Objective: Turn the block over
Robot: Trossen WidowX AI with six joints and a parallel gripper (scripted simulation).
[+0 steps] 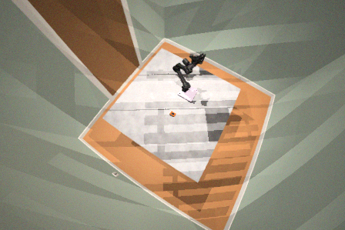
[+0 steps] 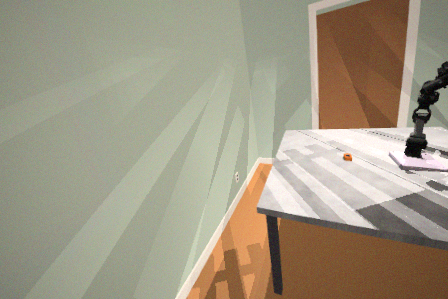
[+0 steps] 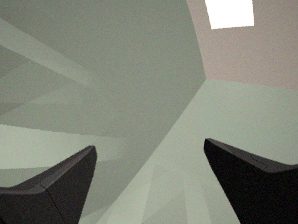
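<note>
My gripper tip is 53 cm short of the orange block, 6 cm to the right of it and 52 cm above it.
</note>
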